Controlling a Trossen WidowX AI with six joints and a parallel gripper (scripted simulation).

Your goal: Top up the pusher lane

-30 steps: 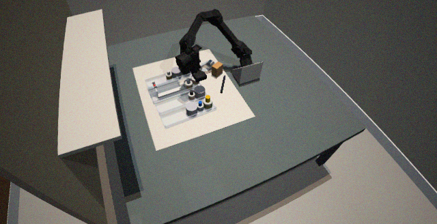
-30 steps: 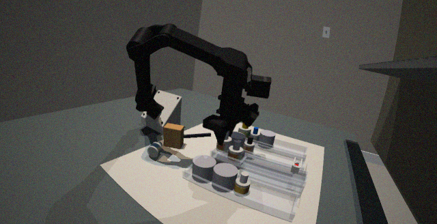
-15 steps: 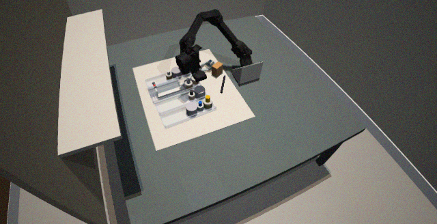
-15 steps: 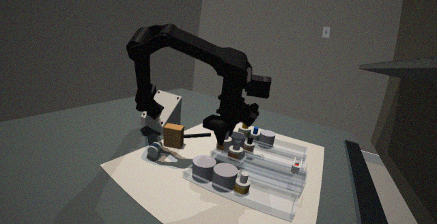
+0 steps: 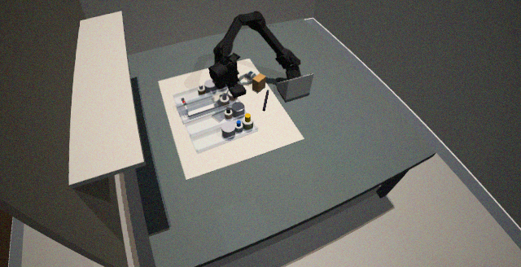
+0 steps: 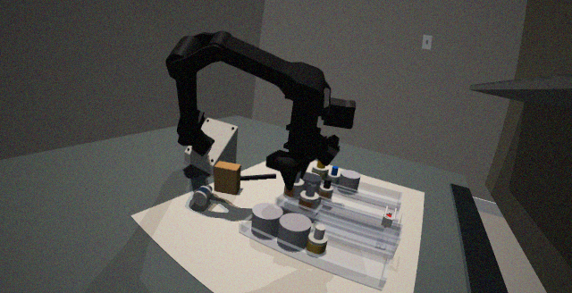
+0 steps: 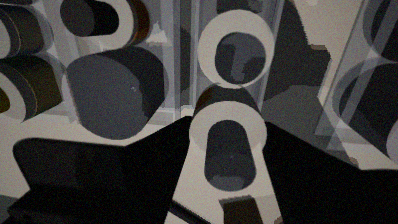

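The brown box lies 16 cm behind my gripper tip, 7 cm to the right of it and 2 cm below it. Also, from my gripper tip: clear lane rack (15 cm ahead, 4 cm below); then shelf (50 cm ahead, 6 cm to the left, 31 cm above); then black stick (16 cm behind, 3 cm to the left, 5 cm below).
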